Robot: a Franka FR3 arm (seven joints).
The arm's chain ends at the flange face. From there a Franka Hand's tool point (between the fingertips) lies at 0.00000 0.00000 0.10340 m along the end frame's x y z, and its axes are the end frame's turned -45 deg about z.
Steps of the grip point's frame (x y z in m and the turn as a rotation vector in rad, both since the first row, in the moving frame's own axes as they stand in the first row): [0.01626 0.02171 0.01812 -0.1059 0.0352 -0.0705]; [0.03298 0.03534 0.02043 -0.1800 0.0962 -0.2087]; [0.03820 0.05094 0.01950 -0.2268 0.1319 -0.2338]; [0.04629 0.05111 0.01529 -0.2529 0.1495 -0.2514]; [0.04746 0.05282 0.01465 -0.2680 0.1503 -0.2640]
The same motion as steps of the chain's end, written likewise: [0.01638 -0.00094 0.01876 -0.0500 0.0998 -0.0705]; [0.02777 -0.00228 0.02257 -0.0593 0.1953 -0.2087]; [0.03654 0.00525 0.02302 -0.0671 0.2536 -0.2338]; [0.03924 -0.00031 0.01970 -0.0731 0.2845 -0.2514]; [0.04003 -0.00060 0.01946 -0.0832 0.2958 -0.2640]
